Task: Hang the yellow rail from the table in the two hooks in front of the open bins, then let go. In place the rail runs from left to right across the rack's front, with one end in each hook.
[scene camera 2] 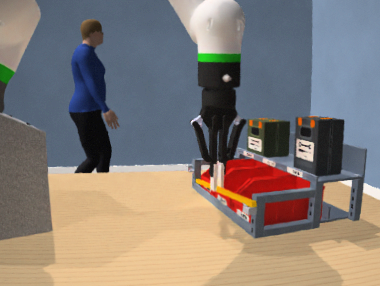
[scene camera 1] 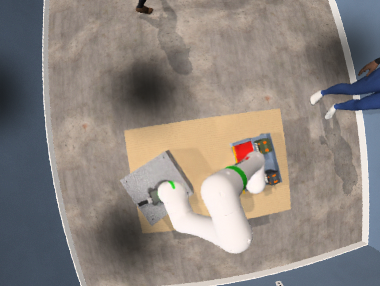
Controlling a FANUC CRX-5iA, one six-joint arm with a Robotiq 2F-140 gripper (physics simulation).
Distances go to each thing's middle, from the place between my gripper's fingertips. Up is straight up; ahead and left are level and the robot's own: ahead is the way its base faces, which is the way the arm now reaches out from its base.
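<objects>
My gripper is 19 cm short of the dark grey case (scene camera 2: 318, 149). I also find my gripper 12 cm below the case, and it is 12 cm to the left of it as well.
</objects>
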